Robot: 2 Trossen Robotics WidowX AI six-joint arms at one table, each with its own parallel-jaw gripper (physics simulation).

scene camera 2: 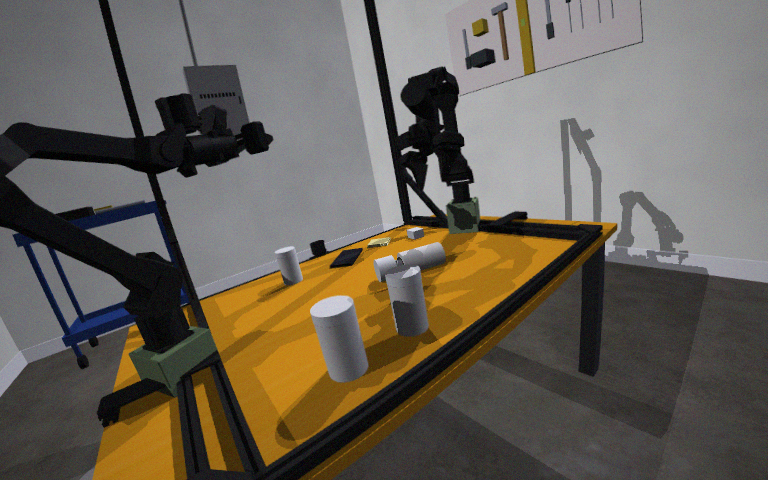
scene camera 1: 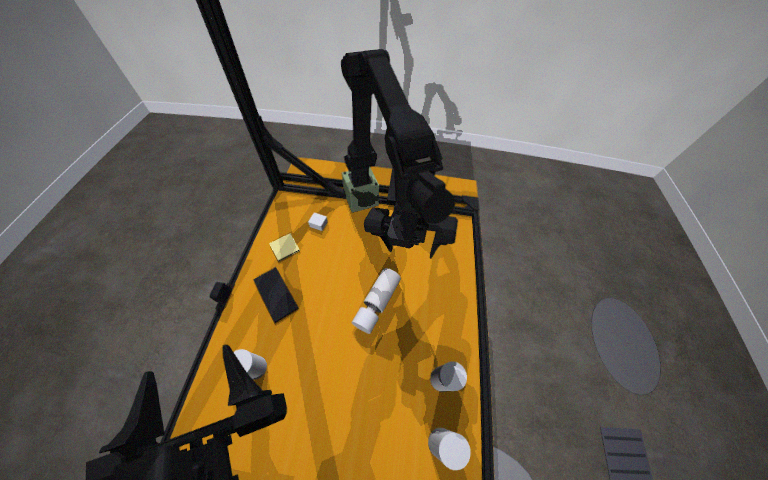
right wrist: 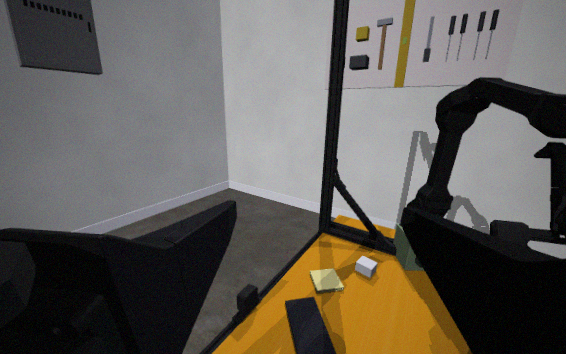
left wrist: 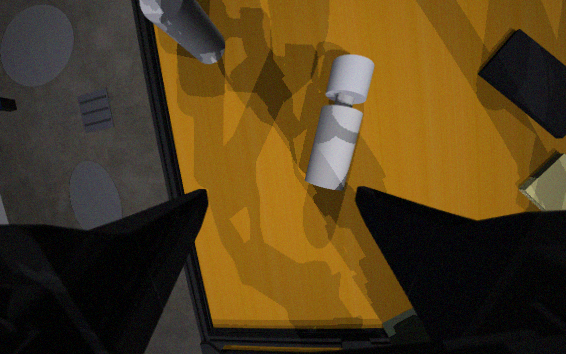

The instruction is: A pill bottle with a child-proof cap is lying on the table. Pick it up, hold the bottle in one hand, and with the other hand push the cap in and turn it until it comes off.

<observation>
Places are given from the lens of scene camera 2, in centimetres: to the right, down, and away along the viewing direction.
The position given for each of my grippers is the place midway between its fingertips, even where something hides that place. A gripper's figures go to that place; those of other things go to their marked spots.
my left gripper (scene camera 2: 432, 186): 11, -13, 71
my right gripper (scene camera 2: 258, 142): -31, -24, 72
white pill bottle (scene camera 2: 431, 255): 12, 4, 76
</observation>
